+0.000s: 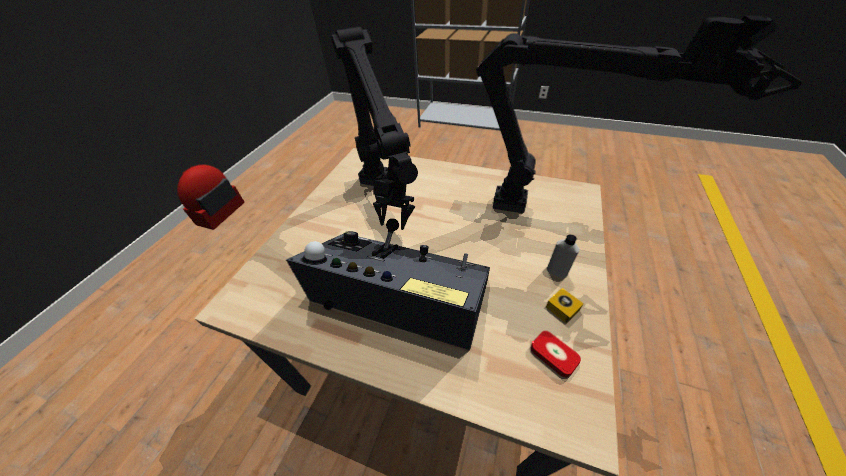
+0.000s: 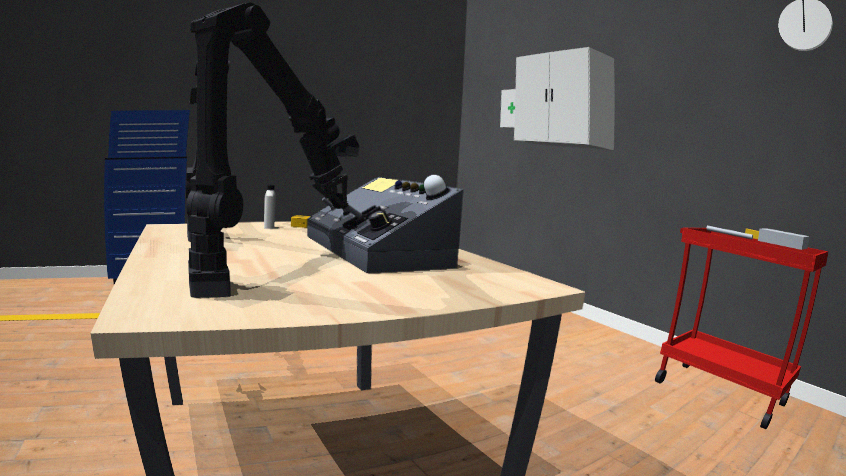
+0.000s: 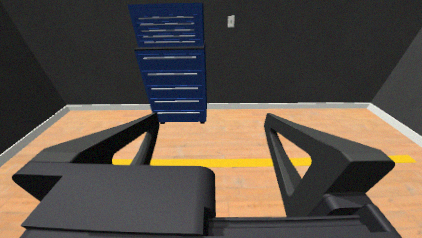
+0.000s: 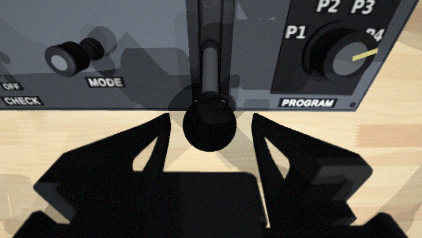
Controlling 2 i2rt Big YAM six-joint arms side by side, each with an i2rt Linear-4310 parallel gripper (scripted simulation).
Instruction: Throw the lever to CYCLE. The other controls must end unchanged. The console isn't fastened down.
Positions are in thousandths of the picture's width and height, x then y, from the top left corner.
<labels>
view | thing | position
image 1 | yellow box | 667,642
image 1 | grey bottle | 668,530
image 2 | my right gripper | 402,430
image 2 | dark console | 502,493
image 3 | my left gripper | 501,502
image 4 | my right gripper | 501,502
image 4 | dark console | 335,267
</labels>
